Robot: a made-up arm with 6 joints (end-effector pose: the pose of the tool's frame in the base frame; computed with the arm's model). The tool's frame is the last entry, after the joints.
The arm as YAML. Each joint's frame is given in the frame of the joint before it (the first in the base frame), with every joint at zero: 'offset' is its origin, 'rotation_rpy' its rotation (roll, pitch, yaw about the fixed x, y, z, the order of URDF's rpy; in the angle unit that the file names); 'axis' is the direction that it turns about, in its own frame. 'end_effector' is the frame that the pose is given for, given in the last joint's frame.
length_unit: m
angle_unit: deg
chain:
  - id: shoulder
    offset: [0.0, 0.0, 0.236]
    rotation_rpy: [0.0, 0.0, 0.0]
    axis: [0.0, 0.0, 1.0]
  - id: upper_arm
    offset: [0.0, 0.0, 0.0]
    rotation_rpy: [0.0, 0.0, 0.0]
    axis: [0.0, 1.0, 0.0]
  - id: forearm
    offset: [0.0, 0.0, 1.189]
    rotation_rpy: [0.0, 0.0, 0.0]
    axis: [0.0, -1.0, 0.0]
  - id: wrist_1
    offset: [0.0, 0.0, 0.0]
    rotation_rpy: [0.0, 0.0, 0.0]
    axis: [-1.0, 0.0, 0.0]
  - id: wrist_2
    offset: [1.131, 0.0, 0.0]
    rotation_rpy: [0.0, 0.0, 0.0]
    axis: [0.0, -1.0, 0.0]
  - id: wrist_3
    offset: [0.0, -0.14, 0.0]
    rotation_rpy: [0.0, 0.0, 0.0]
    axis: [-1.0, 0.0, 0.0]
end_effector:
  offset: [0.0, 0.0, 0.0]
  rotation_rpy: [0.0, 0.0, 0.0]
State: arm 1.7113 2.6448 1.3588 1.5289 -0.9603 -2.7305
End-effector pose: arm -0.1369 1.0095 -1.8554 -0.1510 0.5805 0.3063
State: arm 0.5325 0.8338 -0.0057 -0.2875 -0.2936 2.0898
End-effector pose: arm 1.4520 0.6998 0.1668 -1.7902 0.2972 1.4299
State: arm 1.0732 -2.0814 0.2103 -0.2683 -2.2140 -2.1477
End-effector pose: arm -0.7195 -1.6075 0.5290 1.6899 1.2172 0.8767
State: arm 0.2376 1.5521 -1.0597 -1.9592 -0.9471 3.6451
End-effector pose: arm 0.1307 0.0862 -0.2015 -0.1986 1.1010 1.8104
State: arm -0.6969 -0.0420 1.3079 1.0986 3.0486 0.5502
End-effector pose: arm 0.0176 -0.0978 2.5548 1.0920 1.6061 -0.9167
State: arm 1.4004 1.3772 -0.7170 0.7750 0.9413 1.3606
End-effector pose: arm 0.2150 0.6594 -0.5638 -1.4701 -0.6248 2.5689
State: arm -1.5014 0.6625 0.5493 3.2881 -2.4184 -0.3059
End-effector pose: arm 0.2666 -1.8387 1.0254 1.0222 -0.2886 1.5864
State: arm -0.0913 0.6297 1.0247 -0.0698 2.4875 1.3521
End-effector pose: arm 1.7279 -0.2984 1.6232 -0.3032 -2.2413 -1.9359
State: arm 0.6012 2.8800 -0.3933 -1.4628 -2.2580 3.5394
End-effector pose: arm -0.6474 -0.4624 -0.6260 1.0752 0.9804 1.2325
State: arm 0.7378 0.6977 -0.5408 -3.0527 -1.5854 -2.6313
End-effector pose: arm 0.7357 0.8573 0.0740 -0.3614 -0.5363 0.7104
